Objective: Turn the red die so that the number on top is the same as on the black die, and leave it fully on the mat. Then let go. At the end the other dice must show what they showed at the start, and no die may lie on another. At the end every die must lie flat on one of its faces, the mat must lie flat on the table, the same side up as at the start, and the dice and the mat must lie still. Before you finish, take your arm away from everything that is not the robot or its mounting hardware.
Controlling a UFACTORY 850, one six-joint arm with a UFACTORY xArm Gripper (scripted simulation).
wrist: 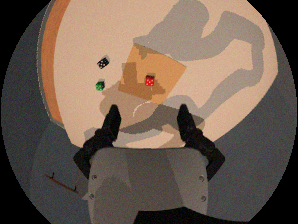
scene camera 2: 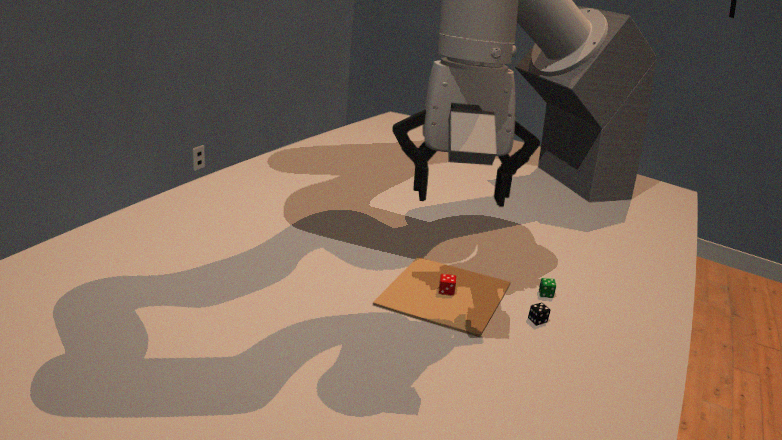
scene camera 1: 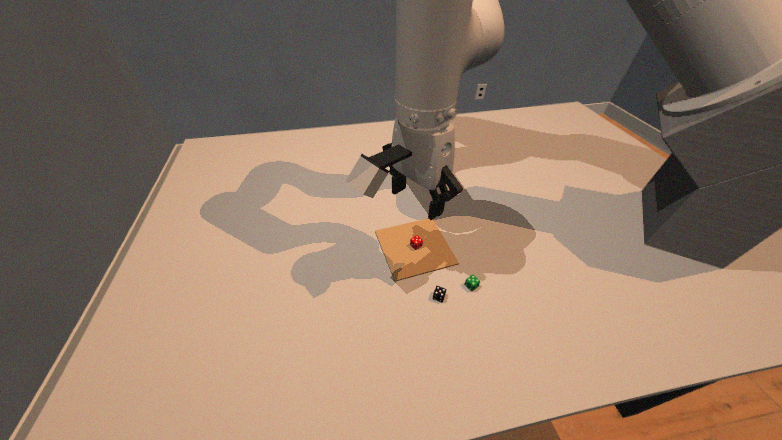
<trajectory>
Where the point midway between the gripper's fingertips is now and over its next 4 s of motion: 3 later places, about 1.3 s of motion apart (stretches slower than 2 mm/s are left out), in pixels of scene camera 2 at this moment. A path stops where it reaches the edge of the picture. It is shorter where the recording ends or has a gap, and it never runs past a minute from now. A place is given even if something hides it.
My gripper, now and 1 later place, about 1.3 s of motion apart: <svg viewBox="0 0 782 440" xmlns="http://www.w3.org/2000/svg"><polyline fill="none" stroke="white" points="460,199 465,156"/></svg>
</trajectory>
